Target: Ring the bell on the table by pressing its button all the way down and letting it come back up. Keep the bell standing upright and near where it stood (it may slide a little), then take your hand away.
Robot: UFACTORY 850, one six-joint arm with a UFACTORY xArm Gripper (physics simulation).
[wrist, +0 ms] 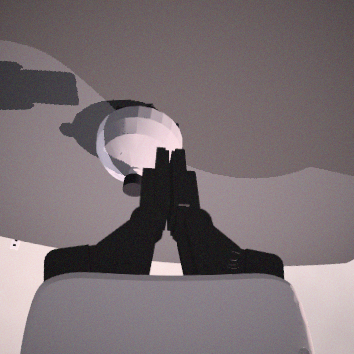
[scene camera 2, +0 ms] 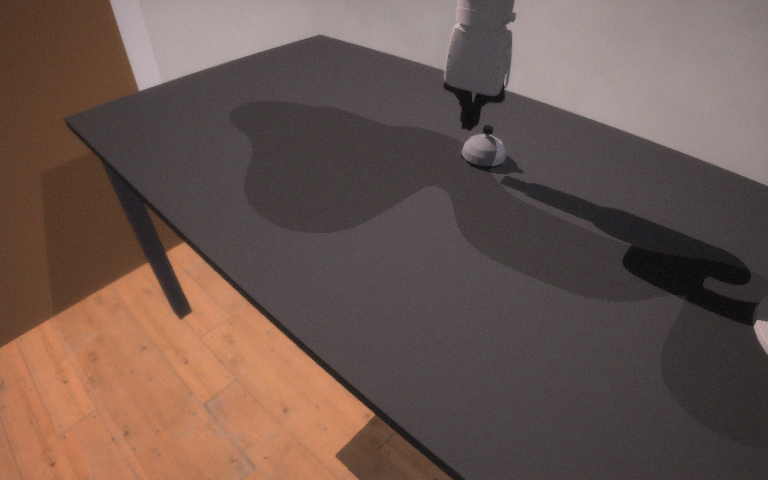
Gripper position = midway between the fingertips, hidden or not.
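Dome-shaped bell: (scene camera 2: 479, 150), (wrist: 126, 139). My gripper: (scene camera 2: 468, 127), (wrist: 167, 164).
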